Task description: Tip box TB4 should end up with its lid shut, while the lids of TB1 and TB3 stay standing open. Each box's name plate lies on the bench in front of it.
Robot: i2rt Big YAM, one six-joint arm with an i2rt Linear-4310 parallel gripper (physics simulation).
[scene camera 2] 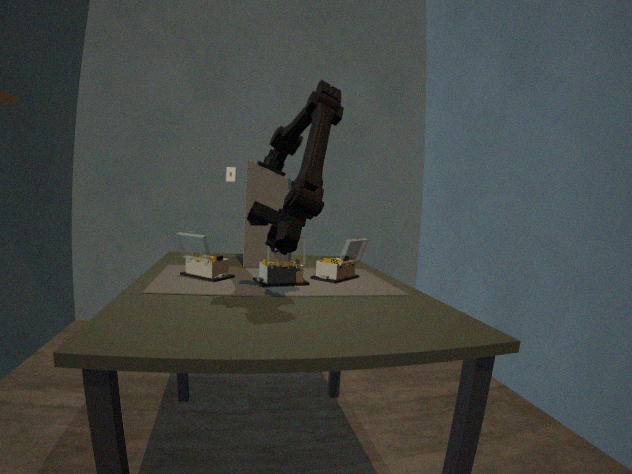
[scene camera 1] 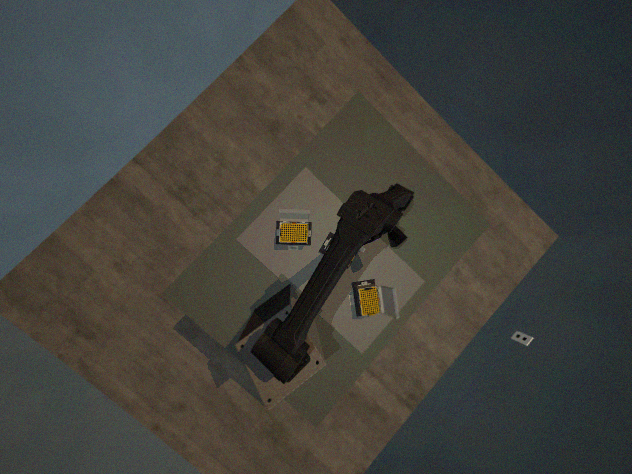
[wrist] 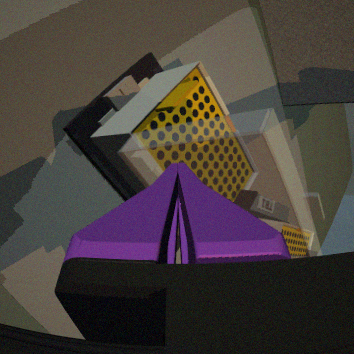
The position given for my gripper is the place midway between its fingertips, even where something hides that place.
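You'd find my gripper [wrist: 177, 174] here, and I can see a pale mat [scene camera 1: 306, 192] too.
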